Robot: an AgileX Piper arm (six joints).
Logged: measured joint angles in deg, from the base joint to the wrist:
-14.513, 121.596, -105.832, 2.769, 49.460, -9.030
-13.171, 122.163, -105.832, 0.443, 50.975, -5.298
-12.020, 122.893, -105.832, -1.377, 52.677, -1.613
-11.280, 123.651, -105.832, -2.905, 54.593, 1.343
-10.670, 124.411, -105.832, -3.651, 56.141, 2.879
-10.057, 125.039, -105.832, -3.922, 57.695, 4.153
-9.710, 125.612, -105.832, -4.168, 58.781, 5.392
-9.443, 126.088, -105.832, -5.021, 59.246, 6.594
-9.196, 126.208, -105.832, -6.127, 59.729, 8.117
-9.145, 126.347, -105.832, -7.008, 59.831, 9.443
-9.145, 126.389, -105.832, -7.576, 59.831, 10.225
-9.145, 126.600, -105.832, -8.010, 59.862, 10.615
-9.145, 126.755, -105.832, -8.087, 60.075, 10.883
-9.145, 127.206, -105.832, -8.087, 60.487, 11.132
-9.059, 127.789, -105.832, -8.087, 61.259, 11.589
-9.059, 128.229, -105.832, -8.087, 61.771, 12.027
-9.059, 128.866, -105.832, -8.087, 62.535, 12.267
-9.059, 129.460, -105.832, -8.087, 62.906, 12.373
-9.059, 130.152, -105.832, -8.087, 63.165, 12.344
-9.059, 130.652, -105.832, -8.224, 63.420, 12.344
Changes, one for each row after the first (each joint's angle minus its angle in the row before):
1.342, 0.567, 0.000, -2.326, 1.515, 3.732
1.151, 0.730, 0.000, -1.820, 1.702, 3.685
0.740, 0.758, 0.000, -1.528, 1.916, 2.956
0.610, 0.760, 0.000, -0.746, 1.548, 1.536
0.613, 0.628, 0.000, -0.271, 1.554, 1.274
0.347, 0.573, 0.000, -0.246, 1.086, 1.239
0.267, 0.476, 0.000, -0.853, 0.465, 1.202
0.247, 0.120, 0.000, -1.106, 0.483, 1.523
0.051, 0.139, 0.000, -0.881, 0.102, 1.326
0.000, 0.042, 0.000, -0.568, 0.000, 0.782
0.000, 0.211, 0.000, -0.434, 0.031, 0.390
0.000, 0.155, 0.000, -0.077, 0.213, 0.268
0.000, 0.451, 0.000, 0.000, 0.412, 0.249
0.086, 0.583, 0.000, 0.000, 0.772, 0.457
0.000, 0.440, 0.000, 0.000, 0.512, 0.438
0.000, 0.637, 0.000, 0.000, 0.764, 0.240
0.000, 0.594, 0.000, 0.000, 0.371, 0.106
0.000, 0.692, 0.000, 0.000, 0.259, -0.029
0.000, 0.500, 0.000, -0.137, 0.255, 0.000

